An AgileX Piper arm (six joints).
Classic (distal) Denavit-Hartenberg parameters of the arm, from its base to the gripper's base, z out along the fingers. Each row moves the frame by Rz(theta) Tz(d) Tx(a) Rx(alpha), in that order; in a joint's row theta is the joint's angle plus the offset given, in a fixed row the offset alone. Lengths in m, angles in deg.
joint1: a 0, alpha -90, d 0.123, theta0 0
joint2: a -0.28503, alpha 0, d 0, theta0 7.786
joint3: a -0.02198, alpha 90, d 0, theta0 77.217
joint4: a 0, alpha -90, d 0.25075, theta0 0
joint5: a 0, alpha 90, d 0, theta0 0
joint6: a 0, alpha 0, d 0.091, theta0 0
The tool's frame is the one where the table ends.
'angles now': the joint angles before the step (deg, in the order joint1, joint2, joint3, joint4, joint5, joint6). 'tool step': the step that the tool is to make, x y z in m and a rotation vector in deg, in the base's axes. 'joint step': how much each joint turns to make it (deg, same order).
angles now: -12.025, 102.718, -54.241, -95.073, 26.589, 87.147
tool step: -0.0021, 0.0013, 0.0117, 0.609, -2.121, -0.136
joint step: 0.005, -1.999, -0.004, 0.876, -0.599, -0.017
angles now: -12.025, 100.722, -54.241, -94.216, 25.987, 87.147
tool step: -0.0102, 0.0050, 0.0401, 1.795, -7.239, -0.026
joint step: -0.002, -6.952, 0.005, 2.890, -1.999, -0.336
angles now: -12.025, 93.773, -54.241, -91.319, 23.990, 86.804
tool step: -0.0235, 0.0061, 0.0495, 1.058, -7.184, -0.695
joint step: 0.008, -9.346, 0.037, 8.305, -0.527, -6.291
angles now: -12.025, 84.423, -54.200, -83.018, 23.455, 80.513
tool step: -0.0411, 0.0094, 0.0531, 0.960, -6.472, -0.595
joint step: -0.009, -11.800, -0.018, 14.835, 1.224, -13.657
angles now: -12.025, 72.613, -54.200, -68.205, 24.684, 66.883
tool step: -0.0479, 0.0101, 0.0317, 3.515, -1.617, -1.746
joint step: 0.013, -10.601, 0.001, 18.733, 6.137, -16.600
